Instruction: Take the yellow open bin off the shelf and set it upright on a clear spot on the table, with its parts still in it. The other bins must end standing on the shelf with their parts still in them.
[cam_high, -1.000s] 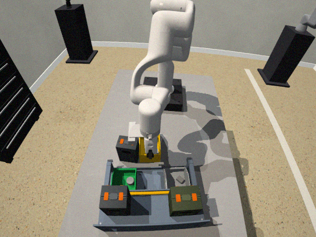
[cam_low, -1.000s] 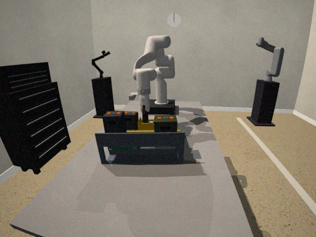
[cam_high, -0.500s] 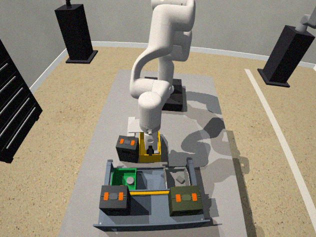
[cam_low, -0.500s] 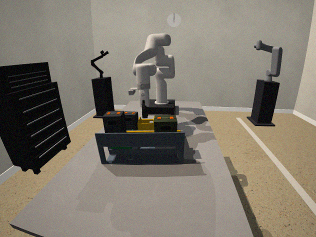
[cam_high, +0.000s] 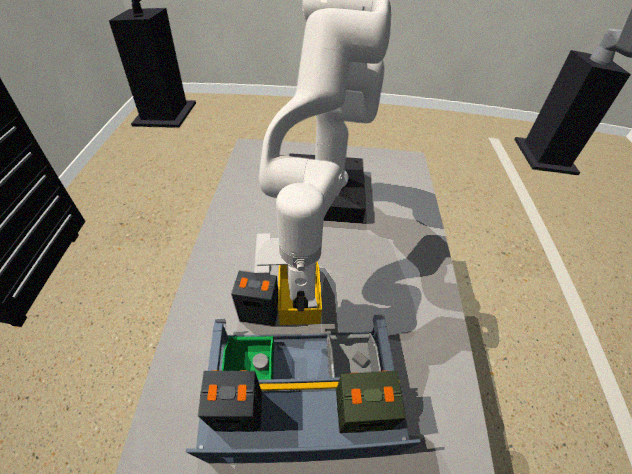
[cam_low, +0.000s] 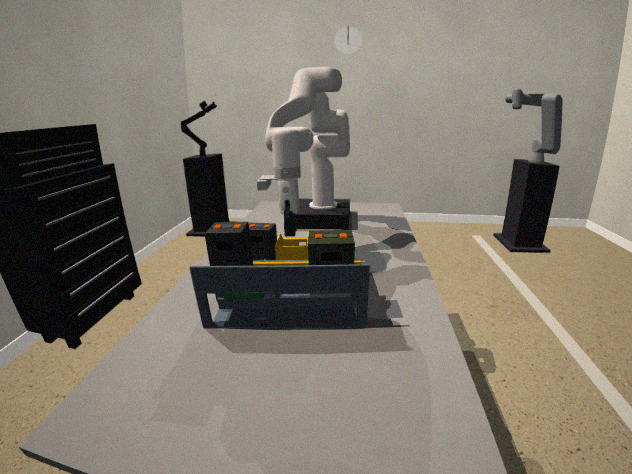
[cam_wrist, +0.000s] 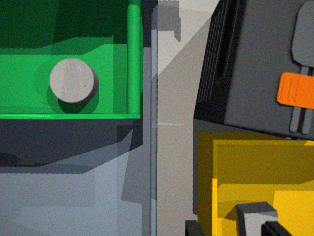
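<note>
Now: hand 8 cm past the yellow open bin, 1 cm to the left of it and 10 cm above it. From my hand the other things lie so: grey shelf 16 cm ahead, 2 cm to the left, 7 cm below; yellow bar 18 cm ahead, 2 cm to the left, 3 cm below; grey bin 12 cm ahead, 13 cm to the left, 9 cm below.
</note>
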